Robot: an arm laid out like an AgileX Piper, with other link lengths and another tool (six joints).
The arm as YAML. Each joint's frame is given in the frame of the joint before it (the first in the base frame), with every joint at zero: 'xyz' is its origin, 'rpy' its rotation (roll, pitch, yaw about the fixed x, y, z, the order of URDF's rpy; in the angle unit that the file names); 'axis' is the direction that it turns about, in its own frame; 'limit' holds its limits. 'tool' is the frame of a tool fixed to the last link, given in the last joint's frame.
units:
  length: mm
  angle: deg
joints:
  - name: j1
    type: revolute
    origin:
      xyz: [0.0, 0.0, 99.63]
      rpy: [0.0, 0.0, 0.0]
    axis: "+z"
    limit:
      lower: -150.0
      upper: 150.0
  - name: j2
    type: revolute
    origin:
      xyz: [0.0, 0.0, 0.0]
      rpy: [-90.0, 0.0, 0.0]
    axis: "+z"
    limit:
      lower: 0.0
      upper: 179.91
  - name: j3
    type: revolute
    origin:
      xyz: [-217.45, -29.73, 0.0]
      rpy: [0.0, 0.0, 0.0]
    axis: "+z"
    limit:
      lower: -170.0
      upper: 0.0
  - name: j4
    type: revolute
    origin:
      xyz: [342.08, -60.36, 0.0]
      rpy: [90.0, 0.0, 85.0]
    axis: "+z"
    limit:
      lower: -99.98
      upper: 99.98
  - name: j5
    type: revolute
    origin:
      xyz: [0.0, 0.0, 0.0]
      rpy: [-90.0, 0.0, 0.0]
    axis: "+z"
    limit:
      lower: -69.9
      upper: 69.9
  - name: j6
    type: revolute
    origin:
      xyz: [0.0, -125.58, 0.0]
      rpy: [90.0, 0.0, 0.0]
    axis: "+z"
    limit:
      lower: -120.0
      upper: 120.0
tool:
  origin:
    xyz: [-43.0, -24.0, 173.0]
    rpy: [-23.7, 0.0, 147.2]
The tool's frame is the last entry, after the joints.
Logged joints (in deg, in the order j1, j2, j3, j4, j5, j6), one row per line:
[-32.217, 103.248, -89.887, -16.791, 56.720, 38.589]
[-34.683, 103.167, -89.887, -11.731, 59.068, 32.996]
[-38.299, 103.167, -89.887, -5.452, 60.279, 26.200]
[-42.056, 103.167, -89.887, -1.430, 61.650, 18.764]
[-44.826, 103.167, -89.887, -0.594, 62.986, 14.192]
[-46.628, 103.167, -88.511, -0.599, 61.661, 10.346]
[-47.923, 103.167, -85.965, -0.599, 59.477, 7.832]
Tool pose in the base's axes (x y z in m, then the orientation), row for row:
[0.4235, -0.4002, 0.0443, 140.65, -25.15, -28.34]
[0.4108, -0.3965, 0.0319, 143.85, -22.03, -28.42]
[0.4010, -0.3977, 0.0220, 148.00, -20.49, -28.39]
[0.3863, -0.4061, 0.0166, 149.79, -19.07, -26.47]
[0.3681, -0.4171, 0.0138, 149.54, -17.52, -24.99]
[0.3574, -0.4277, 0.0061, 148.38, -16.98, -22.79]
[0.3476, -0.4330, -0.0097, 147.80, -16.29, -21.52]
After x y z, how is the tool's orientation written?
As angles about the fixed x, y, z axes (roll, pitch, yaw), in degrees.
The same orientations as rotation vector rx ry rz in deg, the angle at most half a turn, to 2 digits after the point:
[128.42, -43.54, 17.40]
[132.74, -42.73, 15.11]
[137.31, -42.40, 15.06]
[140.38, -39.81, 14.83]
[141.32, -37.60, 13.37]
[141.22, -34.73, 13.13]
[141.34, -32.96, 12.57]

